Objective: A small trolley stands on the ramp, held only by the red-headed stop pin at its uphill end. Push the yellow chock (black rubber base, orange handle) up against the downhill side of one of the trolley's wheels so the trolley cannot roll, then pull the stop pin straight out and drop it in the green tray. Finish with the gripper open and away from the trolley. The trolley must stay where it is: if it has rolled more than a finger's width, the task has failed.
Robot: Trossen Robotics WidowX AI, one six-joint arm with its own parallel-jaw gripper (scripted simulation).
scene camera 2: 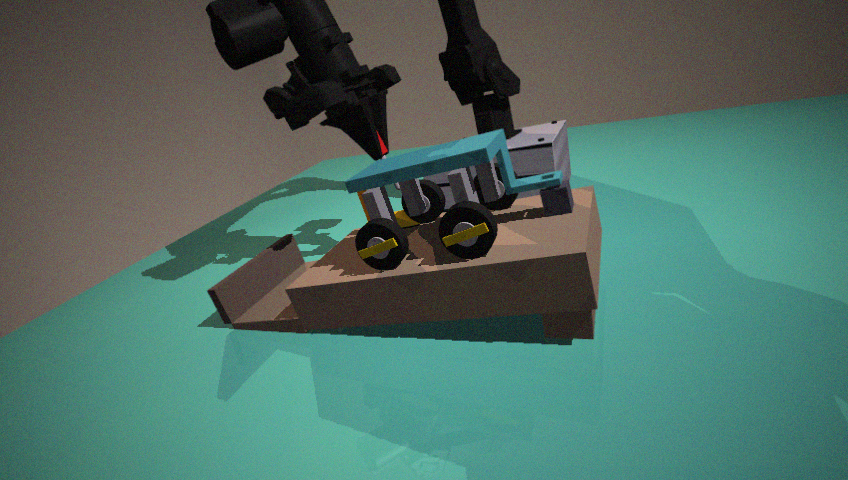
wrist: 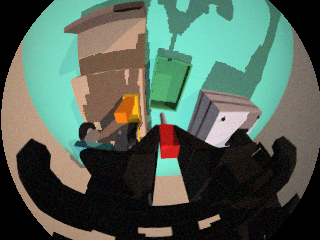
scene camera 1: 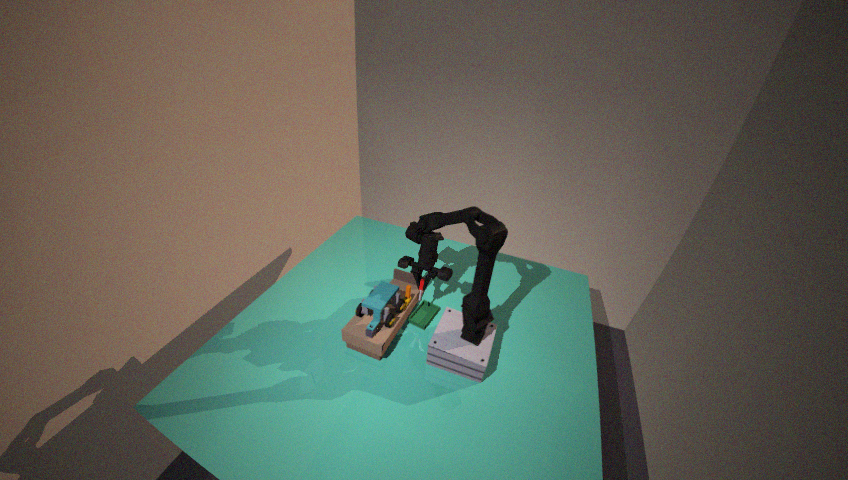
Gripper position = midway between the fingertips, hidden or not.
Observation:
My gripper (scene camera 2: 382, 157) holds a red-headed stop pin. Also in view: a blue trolley (scene camera 1: 378, 298), a green tray (wrist: 169, 76) and a brown ramp (wrist: 98, 94).
My gripper is seen too in the wrist view (wrist: 165, 128) and in scene camera 1 (scene camera 1: 421, 289).

